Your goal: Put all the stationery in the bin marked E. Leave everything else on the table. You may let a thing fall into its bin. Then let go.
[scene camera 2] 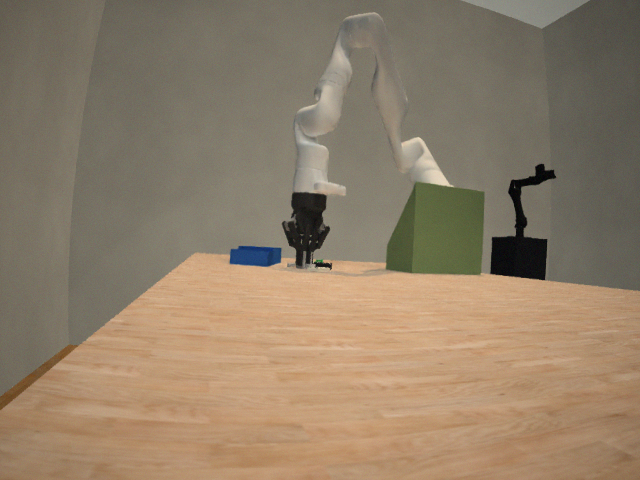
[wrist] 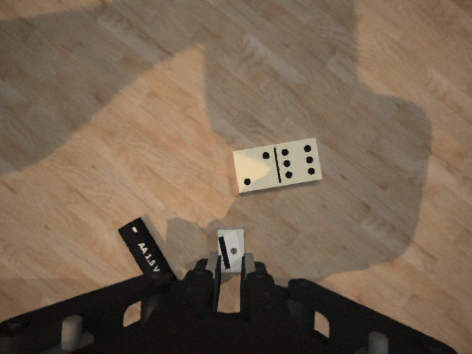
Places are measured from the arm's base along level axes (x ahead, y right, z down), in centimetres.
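Pixels of known places: gripper, fingertip midpoint: [scene camera 2: 303, 268] [wrist: 231, 268]; arm's base, origin of the base link: [scene camera 2: 448, 215].
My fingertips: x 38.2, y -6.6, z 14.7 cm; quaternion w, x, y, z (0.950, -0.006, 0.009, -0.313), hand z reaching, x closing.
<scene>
Ahead of a thing's pixels: the offset from my fingertips to its top centre.
A small silver-grey pencil sharpener @(dx -0.9, dy -1.1, dz -1.1 cm) [wrist: 232, 241] with a dark blade and a screw lies between the fingertips in the wrist view. It is lined up with the fingers. My gripper [scene camera 2: 304, 264] [wrist: 231, 268] points straight down at table level and is shut on the sharpener, one finger against each side. A blue open bin @(dx +8.9, dy +13.3, dz -4.0 cm) [scene camera 2: 252, 256] stands on the table to the left of the gripper in the scene view. No letter E can be read on it.
A black AA battery @(dx -4.2, dy +2.4, dz -1.4 cm) [wrist: 145, 250] lies close left of the fingers in the wrist view. A cream domino @(dx -1.9, dy -6.7, dz -0.7 cm) [wrist: 278, 172] lies ahead of them. Something small and green @(dx -6.1, dy +12.7, dz -1.6 cm) [scene camera 2: 318, 261] shows beside the gripper. A tall green block [scene camera 2: 448, 229] stands to the right.
</scene>
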